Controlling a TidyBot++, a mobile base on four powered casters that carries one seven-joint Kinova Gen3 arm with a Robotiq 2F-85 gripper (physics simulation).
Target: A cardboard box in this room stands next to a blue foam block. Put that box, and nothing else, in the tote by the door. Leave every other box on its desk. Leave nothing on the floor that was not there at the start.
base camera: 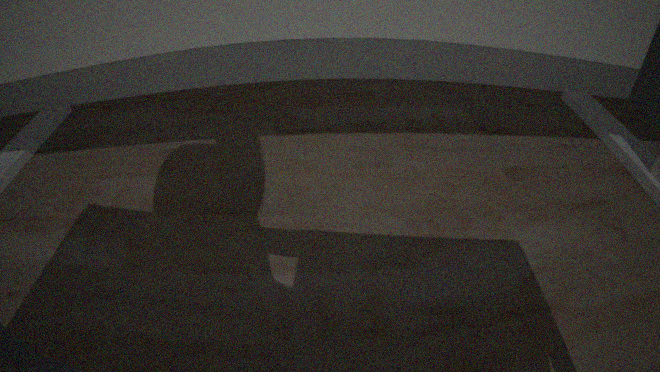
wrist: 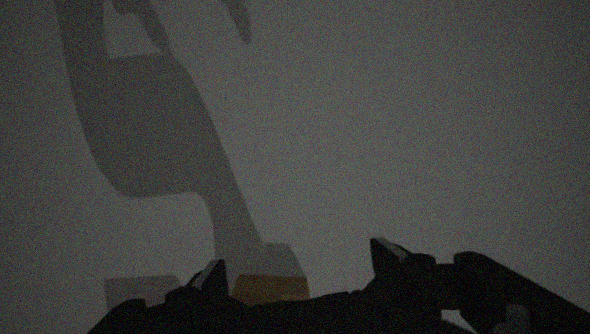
Scene:
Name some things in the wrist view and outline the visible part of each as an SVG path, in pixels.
My gripper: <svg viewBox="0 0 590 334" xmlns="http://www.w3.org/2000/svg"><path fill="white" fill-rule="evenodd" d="M590 313L483 254L471 251L456 253L453 256L453 264L436 264L435 257L423 253L413 254L400 245L392 244L384 237L370 239L372 264L376 276L362 291L353 290L350 294L346 291L326 294L309 300L278 301L264 303L263 305L256 304L249 307L228 295L225 262L223 259L213 260L208 263L204 270L195 274L186 286L178 287L165 295L165 303L146 308L144 299L124 301L112 308L87 334L474 334L454 323L441 319L441 310L459 310L461 317L477 334L590 334Z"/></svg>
A cardboard box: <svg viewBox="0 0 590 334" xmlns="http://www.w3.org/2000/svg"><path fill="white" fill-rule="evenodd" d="M232 291L233 298L249 307L256 304L263 305L264 303L310 299L306 277L239 275Z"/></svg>

